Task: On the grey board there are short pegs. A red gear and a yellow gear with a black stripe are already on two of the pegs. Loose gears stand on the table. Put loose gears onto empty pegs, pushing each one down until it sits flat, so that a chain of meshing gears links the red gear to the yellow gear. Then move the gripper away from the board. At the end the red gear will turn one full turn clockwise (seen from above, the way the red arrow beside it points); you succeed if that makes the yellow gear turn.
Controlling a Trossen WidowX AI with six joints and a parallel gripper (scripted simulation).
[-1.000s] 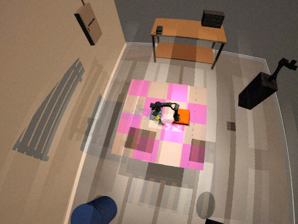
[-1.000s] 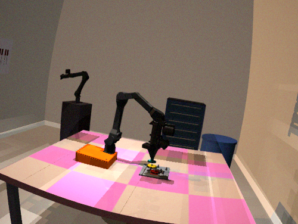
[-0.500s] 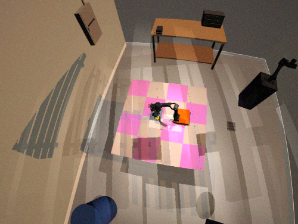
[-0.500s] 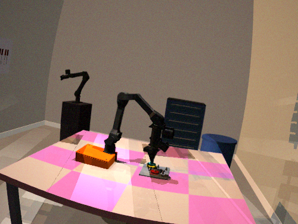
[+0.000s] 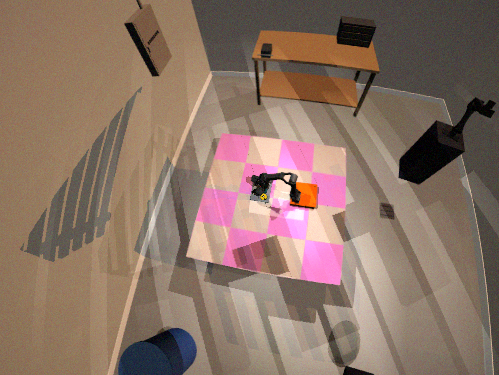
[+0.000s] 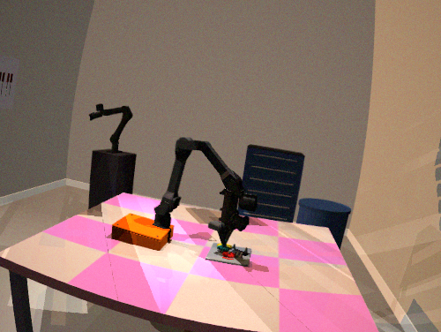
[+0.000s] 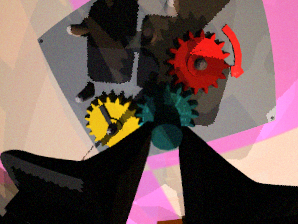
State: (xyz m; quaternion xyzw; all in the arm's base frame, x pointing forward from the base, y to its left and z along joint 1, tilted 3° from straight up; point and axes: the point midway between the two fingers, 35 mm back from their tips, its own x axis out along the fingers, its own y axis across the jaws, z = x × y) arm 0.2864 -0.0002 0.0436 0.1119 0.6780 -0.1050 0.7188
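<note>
Now: the teal gear 1 cm below my gripper tip. From my gripper tip the other things lie so: yellow gear 5 cm to the left, 3 cm below, 1 cm behind; red gear 4 cm ahead, 3 cm to the right, 3 cm below.
</note>
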